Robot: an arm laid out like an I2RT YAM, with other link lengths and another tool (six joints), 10 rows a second.
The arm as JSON. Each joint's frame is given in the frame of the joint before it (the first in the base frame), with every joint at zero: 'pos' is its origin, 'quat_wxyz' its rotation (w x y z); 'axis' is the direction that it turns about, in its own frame. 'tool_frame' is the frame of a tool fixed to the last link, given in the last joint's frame.
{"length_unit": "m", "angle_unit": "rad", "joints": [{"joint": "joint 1", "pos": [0.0, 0.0, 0.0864], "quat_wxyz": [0.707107, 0.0, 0.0, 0.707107], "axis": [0.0, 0.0, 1.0]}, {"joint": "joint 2", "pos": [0.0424, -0.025, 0.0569], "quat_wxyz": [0.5, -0.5, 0.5, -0.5], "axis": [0.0, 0.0, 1.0]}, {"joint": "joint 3", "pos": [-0.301, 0.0, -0.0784], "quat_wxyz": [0.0, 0.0, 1.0, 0.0], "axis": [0.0, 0.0, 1.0]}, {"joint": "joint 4", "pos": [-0.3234, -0.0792, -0.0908], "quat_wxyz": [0.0, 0.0, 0.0, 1.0], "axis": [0.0, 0.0, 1.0]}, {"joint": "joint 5", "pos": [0.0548, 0.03, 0.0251], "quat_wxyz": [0.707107, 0.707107, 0.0, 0.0], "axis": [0.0, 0.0, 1.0]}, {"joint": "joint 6", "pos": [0.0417, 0.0, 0.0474], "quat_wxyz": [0.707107, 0.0, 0.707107, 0.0], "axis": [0.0, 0.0, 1.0]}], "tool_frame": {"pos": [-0.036, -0.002, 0.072], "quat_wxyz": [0.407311, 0.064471, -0.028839, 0.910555]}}
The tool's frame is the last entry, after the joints.
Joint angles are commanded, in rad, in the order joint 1, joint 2, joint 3, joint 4, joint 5, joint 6. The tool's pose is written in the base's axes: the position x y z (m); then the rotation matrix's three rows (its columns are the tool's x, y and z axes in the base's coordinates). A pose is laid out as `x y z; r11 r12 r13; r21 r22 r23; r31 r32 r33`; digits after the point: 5 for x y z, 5 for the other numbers.
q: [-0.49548 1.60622 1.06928 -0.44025 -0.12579 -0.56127]
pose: 0.37201 -0.17078 0.17862; -0.44386 -0.65028 0.61654; -0.84072 0.54032 -0.03537; -0.31013 -0.53404 -0.78653
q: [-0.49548 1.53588 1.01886 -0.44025 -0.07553 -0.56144]
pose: 0.35508 -0.16819 0.18635; -0.46838 -0.63623 0.61306; -0.84111 0.53349 -0.08895; -0.27047 -0.55732 -0.78501
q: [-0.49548 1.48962 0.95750 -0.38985 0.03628 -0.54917]
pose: 0.33983 -0.17400 0.18407; -0.53363 -0.60090 0.59512; -0.82378 0.52855 -0.20499; -0.19137 -0.59963 -0.77706
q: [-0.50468 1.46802 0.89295 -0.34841 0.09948 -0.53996]
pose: 0.32427 -0.17718 0.17091; -0.58181 -0.58519 0.56485; -0.79987 0.53749 -0.26704; -0.14733 -0.60717 -0.78079
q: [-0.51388 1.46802 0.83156 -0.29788 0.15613 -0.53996]
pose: 0.31073 -0.18064 0.15259; -0.61977 -0.58111 0.52744; -0.77823 0.54179 -0.31753; -0.10124 -0.60727 -0.78802
